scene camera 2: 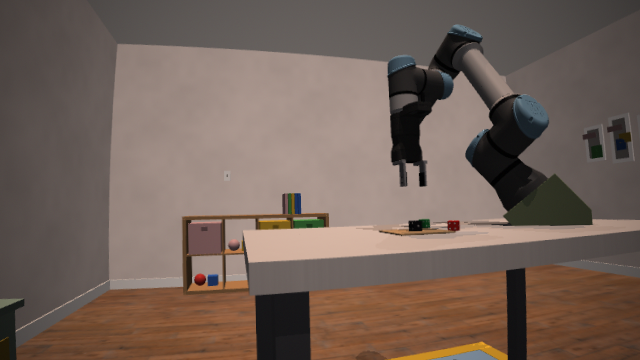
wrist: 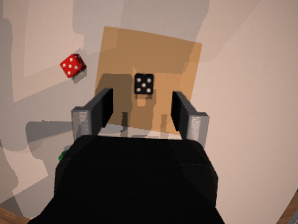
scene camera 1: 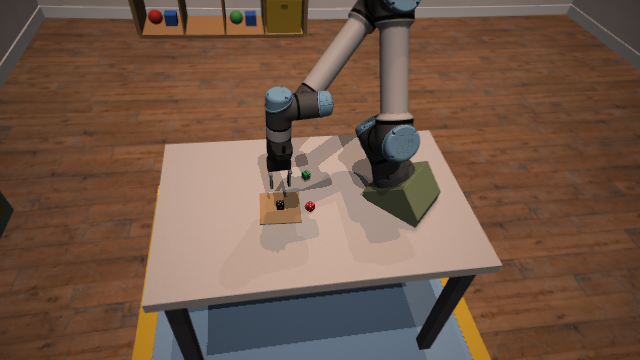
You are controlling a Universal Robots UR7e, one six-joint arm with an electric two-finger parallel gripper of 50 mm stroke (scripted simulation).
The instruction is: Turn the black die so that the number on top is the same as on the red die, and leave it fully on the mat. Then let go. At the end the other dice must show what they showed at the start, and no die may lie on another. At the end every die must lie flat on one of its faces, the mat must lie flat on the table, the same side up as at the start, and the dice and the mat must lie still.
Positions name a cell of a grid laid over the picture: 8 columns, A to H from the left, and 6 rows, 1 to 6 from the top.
In view: my gripper (scene camera 2: F4).
My gripper also shows in the wrist view (wrist: D3).
